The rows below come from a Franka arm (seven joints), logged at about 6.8 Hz.
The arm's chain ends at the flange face. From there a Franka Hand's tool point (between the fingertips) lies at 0.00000 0.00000 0.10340 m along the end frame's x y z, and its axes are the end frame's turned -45 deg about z.
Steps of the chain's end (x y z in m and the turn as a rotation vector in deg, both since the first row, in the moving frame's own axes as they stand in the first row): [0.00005 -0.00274 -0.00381 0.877 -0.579 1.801]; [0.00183 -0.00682 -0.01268 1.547 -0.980 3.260]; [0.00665 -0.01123 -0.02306 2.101 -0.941 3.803]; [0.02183 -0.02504 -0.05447 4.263 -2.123 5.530]
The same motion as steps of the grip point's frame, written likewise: [0.00238 -0.00375 -0.00383 1.030 0.211 1.801]; [0.00693 -0.00673 -0.01273 1.787 0.401 3.260]; [0.01425 -0.00707 -0.02314 2.151 0.820 3.803]; [0.03626 -0.01027 -0.05483 4.516 1.513 5.530]
